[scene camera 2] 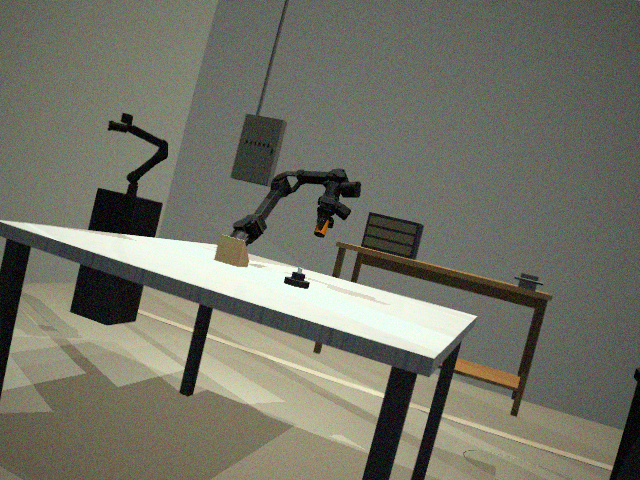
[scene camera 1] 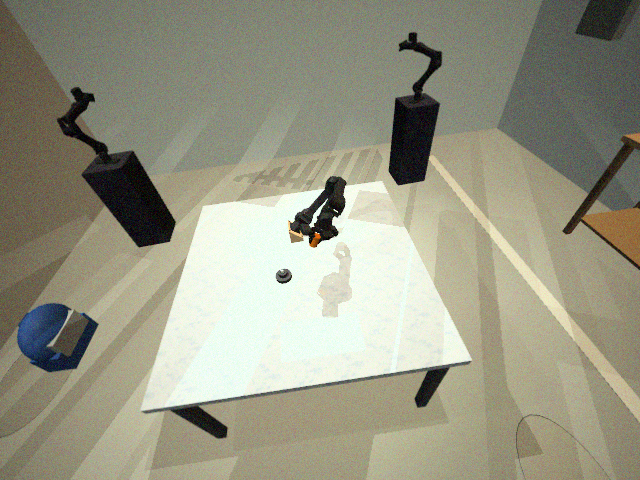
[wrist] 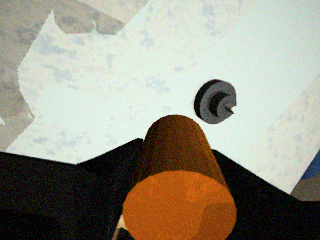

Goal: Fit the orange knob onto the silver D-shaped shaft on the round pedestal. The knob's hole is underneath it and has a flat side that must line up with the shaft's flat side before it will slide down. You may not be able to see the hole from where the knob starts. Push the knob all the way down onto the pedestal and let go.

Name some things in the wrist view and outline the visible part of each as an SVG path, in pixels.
My gripper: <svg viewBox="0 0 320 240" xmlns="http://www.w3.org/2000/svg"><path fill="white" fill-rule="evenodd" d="M212 149L237 207L236 222L225 240L320 240L320 201L300 201L278 187L272 186L272 184L256 176L255 173L244 166L232 161L221 152ZM144 140L136 138L79 164L0 151L0 240L112 240L123 214L123 202Z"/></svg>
An orange knob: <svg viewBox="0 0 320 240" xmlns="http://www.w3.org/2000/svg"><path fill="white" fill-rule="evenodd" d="M159 118L147 131L123 202L122 213L127 229L135 240L225 240L236 222L237 207L203 129L192 118L184 115L175 114Z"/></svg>
